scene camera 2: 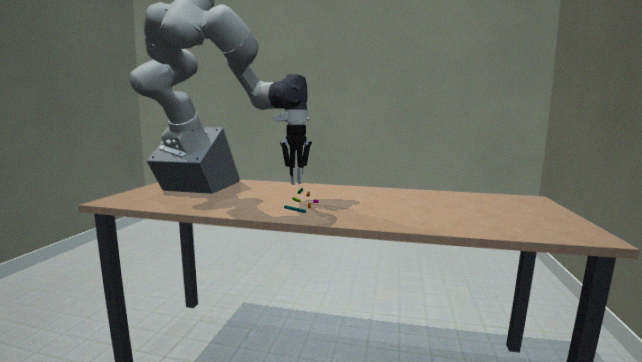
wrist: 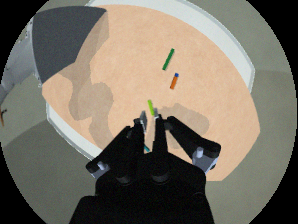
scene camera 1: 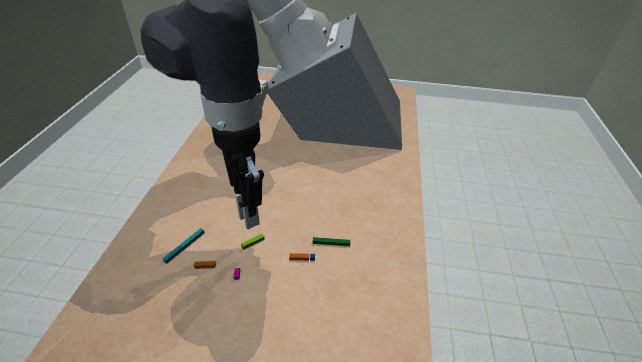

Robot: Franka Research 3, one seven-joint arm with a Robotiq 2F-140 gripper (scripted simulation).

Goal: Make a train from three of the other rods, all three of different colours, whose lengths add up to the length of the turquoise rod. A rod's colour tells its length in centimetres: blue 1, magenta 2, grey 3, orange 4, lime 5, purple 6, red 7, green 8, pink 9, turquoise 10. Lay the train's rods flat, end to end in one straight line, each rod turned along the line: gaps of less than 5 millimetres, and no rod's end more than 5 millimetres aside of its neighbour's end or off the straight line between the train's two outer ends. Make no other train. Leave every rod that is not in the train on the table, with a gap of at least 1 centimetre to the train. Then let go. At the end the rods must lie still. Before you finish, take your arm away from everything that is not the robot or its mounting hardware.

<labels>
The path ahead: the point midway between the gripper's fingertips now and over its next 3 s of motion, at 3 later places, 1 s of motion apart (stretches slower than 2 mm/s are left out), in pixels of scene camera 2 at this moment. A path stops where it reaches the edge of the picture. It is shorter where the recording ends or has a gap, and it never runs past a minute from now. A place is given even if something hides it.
My gripper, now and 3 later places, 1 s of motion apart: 296,184; 295,189; 295,196; 296,198
</labels>
